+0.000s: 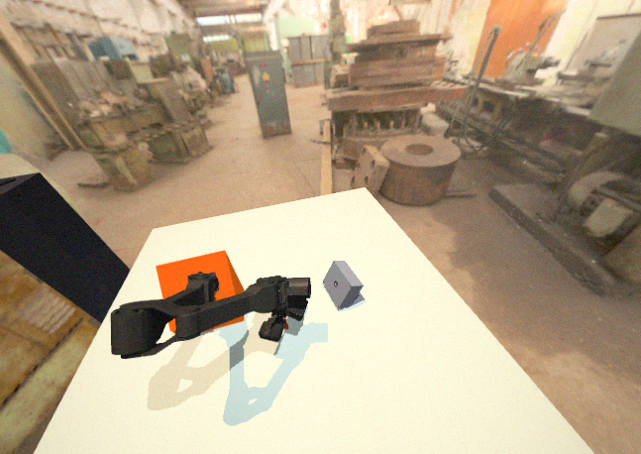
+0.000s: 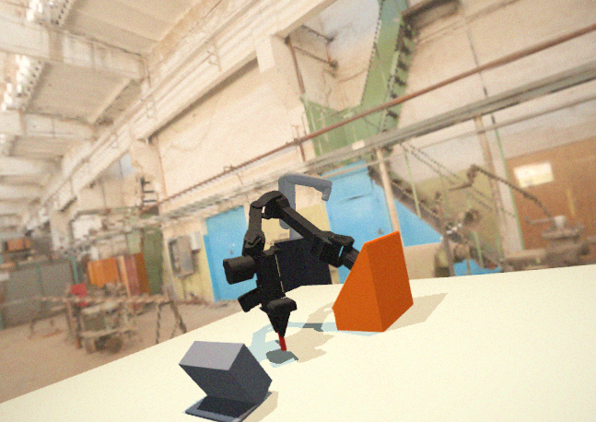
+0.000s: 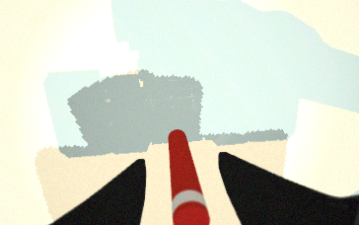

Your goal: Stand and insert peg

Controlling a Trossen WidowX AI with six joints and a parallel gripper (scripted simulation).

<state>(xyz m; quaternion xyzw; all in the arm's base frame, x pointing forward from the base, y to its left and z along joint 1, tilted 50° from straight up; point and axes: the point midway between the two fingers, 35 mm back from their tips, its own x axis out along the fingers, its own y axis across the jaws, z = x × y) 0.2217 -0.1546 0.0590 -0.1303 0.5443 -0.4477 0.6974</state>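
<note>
My gripper tip is 220 mm short of the sloped panel, 80 mm to the right of it and 20 mm below it. Round my gripper tip: red peg: 20 mm above.
</note>
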